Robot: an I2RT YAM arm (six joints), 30 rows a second.
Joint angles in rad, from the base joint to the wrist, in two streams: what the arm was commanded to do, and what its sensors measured. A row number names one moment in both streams.
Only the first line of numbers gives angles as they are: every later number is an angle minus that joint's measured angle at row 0.
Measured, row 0: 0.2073, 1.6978, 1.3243, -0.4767, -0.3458, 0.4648
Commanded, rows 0 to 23: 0.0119, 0.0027, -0.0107, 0.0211, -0.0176, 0.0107; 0.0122, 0.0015, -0.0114, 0.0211, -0.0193, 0.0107; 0.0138, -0.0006, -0.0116, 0.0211, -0.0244, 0.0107; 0.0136, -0.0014, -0.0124, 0.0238, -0.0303, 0.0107; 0.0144, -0.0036, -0.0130, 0.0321, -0.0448, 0.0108; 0.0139, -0.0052, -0.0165, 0.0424, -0.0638, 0.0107; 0.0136, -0.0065, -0.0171, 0.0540, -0.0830, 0.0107; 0.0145, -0.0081, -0.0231, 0.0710, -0.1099, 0.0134; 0.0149, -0.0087, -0.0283, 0.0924, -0.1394, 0.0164; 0.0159, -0.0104, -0.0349, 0.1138, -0.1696, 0.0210; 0.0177, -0.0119, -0.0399, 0.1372, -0.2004, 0.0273; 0.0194, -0.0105, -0.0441, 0.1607, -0.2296, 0.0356; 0.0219, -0.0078, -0.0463, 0.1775, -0.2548, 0.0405; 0.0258, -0.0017, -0.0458, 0.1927, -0.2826, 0.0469; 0.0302, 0.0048, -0.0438, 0.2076, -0.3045, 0.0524; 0.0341, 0.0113, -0.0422, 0.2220, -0.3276, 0.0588; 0.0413, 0.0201, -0.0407, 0.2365, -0.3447, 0.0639; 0.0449, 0.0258, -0.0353, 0.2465, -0.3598, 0.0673; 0.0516, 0.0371, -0.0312, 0.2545, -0.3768, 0.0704; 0.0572, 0.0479, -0.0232, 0.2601, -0.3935, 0.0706; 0.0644, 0.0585, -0.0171, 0.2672, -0.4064, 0.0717; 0.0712, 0.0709, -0.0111, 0.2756, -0.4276, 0.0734; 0.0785, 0.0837, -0.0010, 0.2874, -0.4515, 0.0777; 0.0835, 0.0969, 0.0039, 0.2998, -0.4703, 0.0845
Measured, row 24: 0.0687, 0.0591, -0.0271, 0.2438, -0.3780, 0.0645
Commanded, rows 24 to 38: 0.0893, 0.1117, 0.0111, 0.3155, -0.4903, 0.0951; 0.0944, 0.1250, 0.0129, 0.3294, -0.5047, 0.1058; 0.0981, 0.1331, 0.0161, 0.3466, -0.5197, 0.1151; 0.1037, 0.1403, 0.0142, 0.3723, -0.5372, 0.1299; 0.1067, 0.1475, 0.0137, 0.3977, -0.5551, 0.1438; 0.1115, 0.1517, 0.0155, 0.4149, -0.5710, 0.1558; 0.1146, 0.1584, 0.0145, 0.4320, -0.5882, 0.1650; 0.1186, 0.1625, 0.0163, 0.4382, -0.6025, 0.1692; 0.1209, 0.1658, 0.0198, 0.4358, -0.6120, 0.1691; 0.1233, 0.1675, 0.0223, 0.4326, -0.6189, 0.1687; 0.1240, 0.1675, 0.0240, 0.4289, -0.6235, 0.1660; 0.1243, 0.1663, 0.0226, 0.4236, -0.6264, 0.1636; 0.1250, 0.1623, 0.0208, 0.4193, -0.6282, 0.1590; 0.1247, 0.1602, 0.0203, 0.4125, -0.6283, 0.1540; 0.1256, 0.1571, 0.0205, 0.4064, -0.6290, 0.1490
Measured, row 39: 0.1221, 0.1613, -0.0023, 0.3949, -0.5902, 0.1465
